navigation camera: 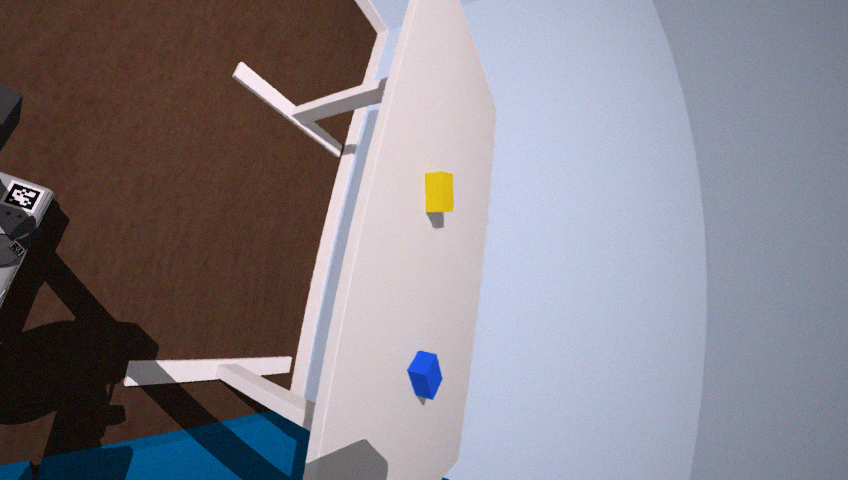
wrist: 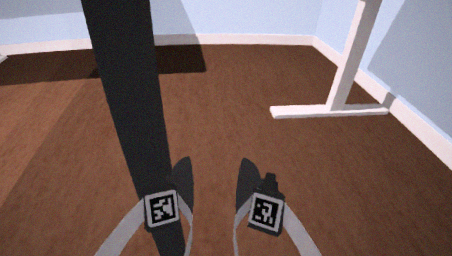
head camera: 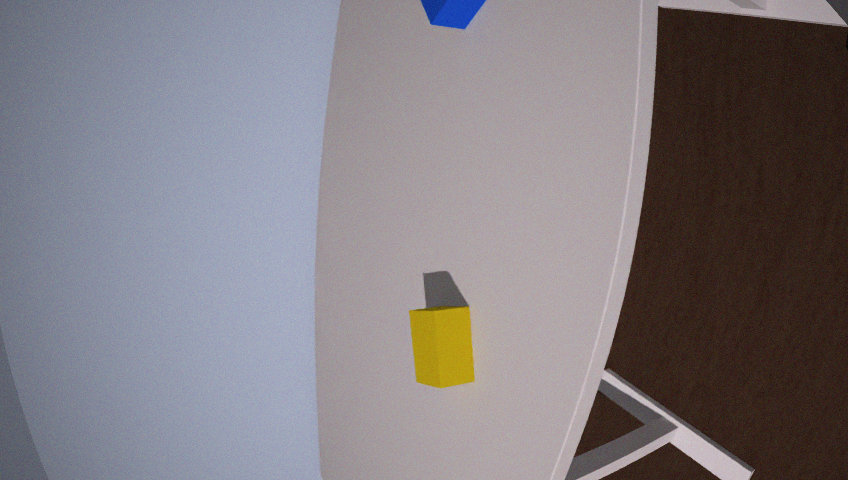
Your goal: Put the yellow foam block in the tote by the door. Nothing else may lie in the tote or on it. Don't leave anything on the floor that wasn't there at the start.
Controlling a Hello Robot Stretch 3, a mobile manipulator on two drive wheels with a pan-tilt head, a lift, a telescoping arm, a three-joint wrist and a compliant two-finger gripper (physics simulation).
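Frame: origin at the robot's base, x ahead, y left, z up, level; metres.
Seen in the pictures: gripper, fingertip midpoint: (navigation camera: pixel 11 210).
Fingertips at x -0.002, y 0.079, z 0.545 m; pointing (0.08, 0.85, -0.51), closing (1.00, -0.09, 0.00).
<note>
Pixels of each thing's top centre, then the offset from my fingertips to it. Level surfaces: height alone.
- yellow foam block, top centre: (head camera: pixel 424 349) (navigation camera: pixel 448 192) dx +0.556, dy +0.273, dz +0.450 m
- white table, surface height: dz +0.405 m
- blue block, top centre: (navigation camera: pixel 434 377) dx +0.645, dy -0.144, dz +0.450 m
The yellow foam block (head camera: pixel 443 347) (navigation camera: pixel 439 192) stands on the white table (head camera: pixel 505 178) (navigation camera: pixel 404 267), with a short shadow beside it. My gripper (wrist: pixel 215 176) is open, with a gap between its two fingertips and bare floor showing behind them. It is low over the floor, away from the block, and the block does not show in the wrist view. The tote by the door does not show in these views.
A blue block (head camera: pixel 453 10) (navigation camera: pixel 424 375) stands on the same table, apart from the yellow one. Blue furniture (navigation camera: pixel 249 437) is near the table's end. White table legs (head camera: pixel 672 425) (navigation camera: pixel 291 113) (wrist: pixel 345 65) reach the brown floor. A dark post (wrist: pixel 127 90) stands left of the fingers.
</note>
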